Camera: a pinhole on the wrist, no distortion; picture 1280 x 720 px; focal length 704.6 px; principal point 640.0 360.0 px. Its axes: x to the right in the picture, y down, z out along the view. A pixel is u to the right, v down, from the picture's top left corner.
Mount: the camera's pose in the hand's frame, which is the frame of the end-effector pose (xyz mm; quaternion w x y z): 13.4 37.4 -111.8 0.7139 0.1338 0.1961 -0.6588
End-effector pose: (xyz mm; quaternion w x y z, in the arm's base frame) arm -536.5 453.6 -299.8 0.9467 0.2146 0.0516 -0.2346
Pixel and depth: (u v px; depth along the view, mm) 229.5 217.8 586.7
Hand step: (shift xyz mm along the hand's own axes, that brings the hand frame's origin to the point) -62.2 65.9 572.7
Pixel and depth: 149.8 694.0 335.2
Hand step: 193.1 109.2 281.3
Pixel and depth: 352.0 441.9 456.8
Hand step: 103.2 3.0 375.1
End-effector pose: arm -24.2 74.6 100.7 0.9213 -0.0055 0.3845 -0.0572
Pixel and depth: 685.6 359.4 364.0
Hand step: 52.1 -147.1 200.4
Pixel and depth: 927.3 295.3 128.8
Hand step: 17.9 -68.3 -20.7
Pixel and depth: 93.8 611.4 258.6
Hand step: 120.8 108.1 202.9
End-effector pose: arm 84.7 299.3 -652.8 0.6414 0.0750 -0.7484 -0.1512
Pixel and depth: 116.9 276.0 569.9
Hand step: -18.3 150.5 591.5
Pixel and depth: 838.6 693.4 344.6
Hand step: 216.4 -188.0 138.7
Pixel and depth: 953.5 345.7 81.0
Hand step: 22.2 -31.2 -56.3
